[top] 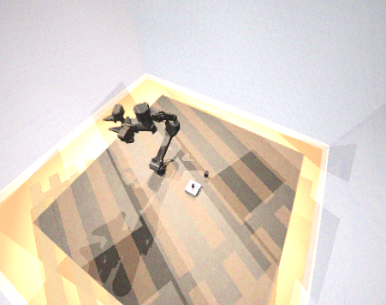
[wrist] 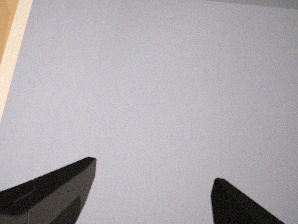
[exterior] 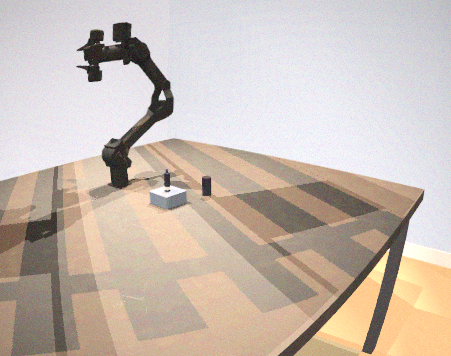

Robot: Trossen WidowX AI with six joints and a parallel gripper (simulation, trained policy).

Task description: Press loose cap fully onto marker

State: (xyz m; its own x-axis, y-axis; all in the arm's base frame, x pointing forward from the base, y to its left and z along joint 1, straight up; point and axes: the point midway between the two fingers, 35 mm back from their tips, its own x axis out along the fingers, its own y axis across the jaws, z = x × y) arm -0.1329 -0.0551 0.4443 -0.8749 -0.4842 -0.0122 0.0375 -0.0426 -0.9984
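My gripper tip is now 450 mm short of the dark cap, 200 mm to the right of it and 420 mm above it. Also, from my gripper tip: holder block 420 mm ahead, 70 mm to the left, 430 mm below.
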